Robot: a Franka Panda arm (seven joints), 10 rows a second.
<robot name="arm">
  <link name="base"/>
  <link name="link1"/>
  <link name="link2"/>
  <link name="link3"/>
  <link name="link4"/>
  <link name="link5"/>
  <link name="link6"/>
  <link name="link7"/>
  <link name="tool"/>
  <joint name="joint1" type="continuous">
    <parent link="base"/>
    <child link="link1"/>
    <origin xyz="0 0 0.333" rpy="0 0 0"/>
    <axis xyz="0 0 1"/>
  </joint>
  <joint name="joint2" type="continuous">
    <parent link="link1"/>
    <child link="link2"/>
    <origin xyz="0 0 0" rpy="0 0 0"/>
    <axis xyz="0 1 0"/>
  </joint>
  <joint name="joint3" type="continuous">
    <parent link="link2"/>
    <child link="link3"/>
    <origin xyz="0 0 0.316" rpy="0 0 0"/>
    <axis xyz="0 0 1"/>
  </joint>
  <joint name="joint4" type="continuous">
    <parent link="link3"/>
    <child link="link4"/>
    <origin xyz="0.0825 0 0" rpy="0 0 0"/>
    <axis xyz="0 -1 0"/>
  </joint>
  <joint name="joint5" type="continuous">
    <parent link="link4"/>
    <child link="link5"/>
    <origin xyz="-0.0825 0 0.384" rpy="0 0 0"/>
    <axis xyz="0 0 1"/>
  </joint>
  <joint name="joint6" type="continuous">
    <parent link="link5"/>
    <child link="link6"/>
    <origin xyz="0 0 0" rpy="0 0 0"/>
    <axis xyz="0 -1 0"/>
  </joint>
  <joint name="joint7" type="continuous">
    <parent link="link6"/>
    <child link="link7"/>
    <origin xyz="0.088 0 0" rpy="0 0 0"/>
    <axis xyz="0 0 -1"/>
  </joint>
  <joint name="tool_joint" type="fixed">
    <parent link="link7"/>
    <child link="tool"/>
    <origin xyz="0 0 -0.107" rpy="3.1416 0 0"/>
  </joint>
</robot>
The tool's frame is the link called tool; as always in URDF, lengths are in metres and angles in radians. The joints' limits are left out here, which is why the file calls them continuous.
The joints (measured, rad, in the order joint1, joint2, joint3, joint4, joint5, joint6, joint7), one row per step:
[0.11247, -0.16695, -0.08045, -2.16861, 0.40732, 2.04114, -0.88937]
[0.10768, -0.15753, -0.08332, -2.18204, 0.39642, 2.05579, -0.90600]
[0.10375, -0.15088, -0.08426, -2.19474, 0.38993, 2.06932, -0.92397]
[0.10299, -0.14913, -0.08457, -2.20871, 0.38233, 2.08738, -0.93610]
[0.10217, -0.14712, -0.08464, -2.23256, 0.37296, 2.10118, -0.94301]
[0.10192, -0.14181, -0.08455, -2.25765, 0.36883, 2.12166, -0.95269]
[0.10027, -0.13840, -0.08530, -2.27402, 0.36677, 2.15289, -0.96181]
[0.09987, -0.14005, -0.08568, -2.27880, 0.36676, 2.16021, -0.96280]
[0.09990, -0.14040, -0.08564, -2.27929, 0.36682, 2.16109, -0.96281]
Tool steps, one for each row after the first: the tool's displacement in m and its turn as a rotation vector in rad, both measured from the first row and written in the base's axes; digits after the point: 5 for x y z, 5 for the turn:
[0.00038, -0.00502, -0.01019, -0.01378, 0.00300, 0.00735]
[0.00015, -0.00835, -0.01858, -0.02337, 0.00332, 0.01755]
[-0.00072, -0.01006, -0.02470, -0.03399, -0.00201, 0.02525]
[-0.00427, -0.01151, -0.03591, -0.04522, 0.00856, 0.03124]
[-0.00736, -0.01263, -0.04860, -0.05343, 0.01666, 0.03615]
[-0.00769, -0.01532, -0.05533, -0.06164, 0.00460, 0.03340]
[-0.00822, -0.01606, -0.05611, -0.06292, 0.00069, 0.03121]
[-0.00828, -0.01606, -0.05609, -0.06301, 0.00002, 0.03096]

